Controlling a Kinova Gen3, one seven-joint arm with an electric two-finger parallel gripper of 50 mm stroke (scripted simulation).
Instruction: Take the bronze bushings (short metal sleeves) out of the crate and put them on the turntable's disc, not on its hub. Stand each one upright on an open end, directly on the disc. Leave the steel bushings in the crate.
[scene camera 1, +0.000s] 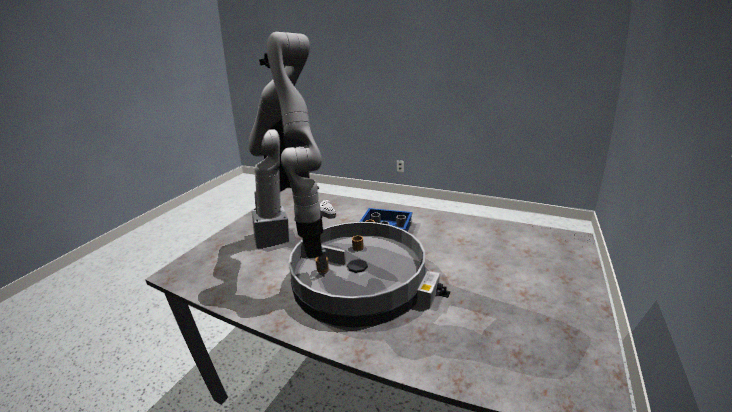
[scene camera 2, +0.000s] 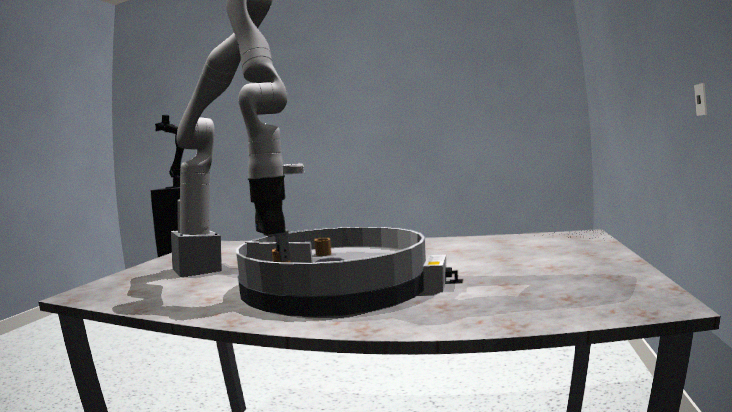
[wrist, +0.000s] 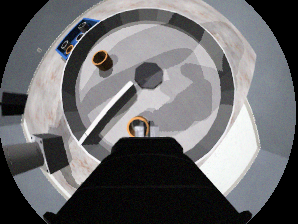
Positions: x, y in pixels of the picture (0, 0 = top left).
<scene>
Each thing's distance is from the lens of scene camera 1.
my gripper (scene camera 1: 323, 267): 108 cm
grey turntable disc (scene camera 1: 383, 264): 112 cm
</scene>
